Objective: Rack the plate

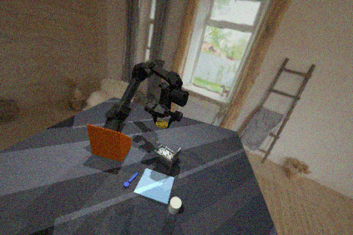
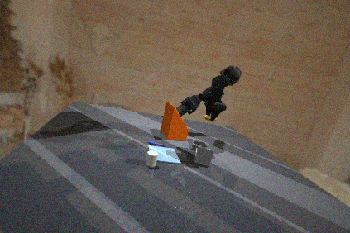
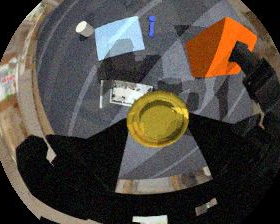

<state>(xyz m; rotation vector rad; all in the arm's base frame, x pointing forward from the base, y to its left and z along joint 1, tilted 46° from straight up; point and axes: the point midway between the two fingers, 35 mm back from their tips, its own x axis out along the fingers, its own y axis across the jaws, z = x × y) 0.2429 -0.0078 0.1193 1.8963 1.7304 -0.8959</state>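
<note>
My gripper tip is now 160 mm above the dish rack, 60 mm short of it and 20 mm to the left of it. Round my gripper tip: light blue sheet (210 mm to the right, 180 mm below, 40 mm ahead); blue spoon (220 mm to the right, 180 mm below, 70 mm behind); yellow plate (10 mm above).
</note>
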